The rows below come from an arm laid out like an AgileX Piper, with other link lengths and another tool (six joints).
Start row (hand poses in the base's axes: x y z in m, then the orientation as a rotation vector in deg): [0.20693, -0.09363, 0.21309, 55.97, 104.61, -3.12]
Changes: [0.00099, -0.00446, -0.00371, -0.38, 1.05, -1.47]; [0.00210, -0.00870, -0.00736, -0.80, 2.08, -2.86]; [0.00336, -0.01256, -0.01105, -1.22, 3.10, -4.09]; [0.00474, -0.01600, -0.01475, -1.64, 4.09, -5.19]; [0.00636, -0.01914, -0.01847, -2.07, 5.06, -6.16]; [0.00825, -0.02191, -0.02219, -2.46, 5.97, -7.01]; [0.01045, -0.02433, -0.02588, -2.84, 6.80, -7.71]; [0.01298, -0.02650, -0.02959, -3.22, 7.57, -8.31]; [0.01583, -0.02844, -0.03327, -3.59, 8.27, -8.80]
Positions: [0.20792, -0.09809, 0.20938, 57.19, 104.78, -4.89]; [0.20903, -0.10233, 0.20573, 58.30, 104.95, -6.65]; [0.21029, -0.10619, 0.20204, 59.26, 105.17, -8.32]; [0.21167, -0.10963, 0.19834, 60.09, 105.42, -9.89]; [0.21329, -0.11277, 0.19462, 60.79, 105.70, -11.39]; [0.21518, -0.11554, 0.19090, 61.40, 105.98, -12.75]; [0.21738, -0.11796, 0.18721, 61.87, 106.27, -13.97]; [0.21991, -0.12013, 0.18350, 62.23, 106.56, -15.10]; [0.22276, -0.12207, 0.17982, 62.50, 106.83, -16.12]
